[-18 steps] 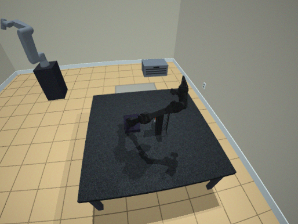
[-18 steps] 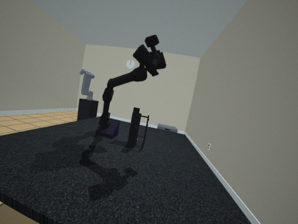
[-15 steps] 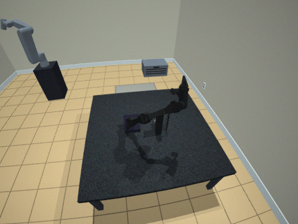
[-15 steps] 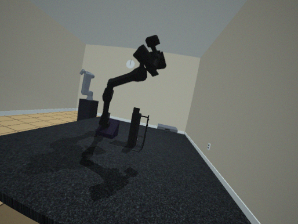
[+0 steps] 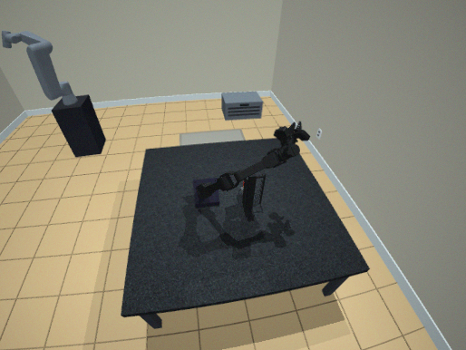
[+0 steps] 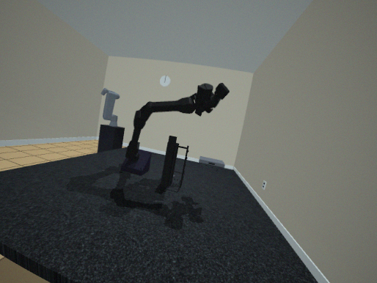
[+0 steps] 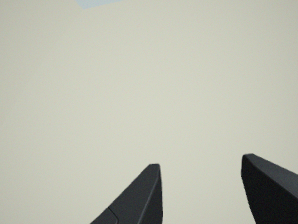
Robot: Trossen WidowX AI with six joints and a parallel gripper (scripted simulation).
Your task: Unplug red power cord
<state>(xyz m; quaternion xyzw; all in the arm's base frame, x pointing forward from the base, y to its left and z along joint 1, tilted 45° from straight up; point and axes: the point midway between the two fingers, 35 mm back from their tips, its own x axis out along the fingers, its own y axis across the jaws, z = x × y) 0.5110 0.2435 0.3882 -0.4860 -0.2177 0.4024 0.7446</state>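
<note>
Right now my gripper tip is 22 cm past the red plug, 5 cm to the right of it and 48 cm above it. From my gripper tip the other things lie so: dark upright post: 23 cm behind, 5 cm to the right, 43 cm below.
</note>
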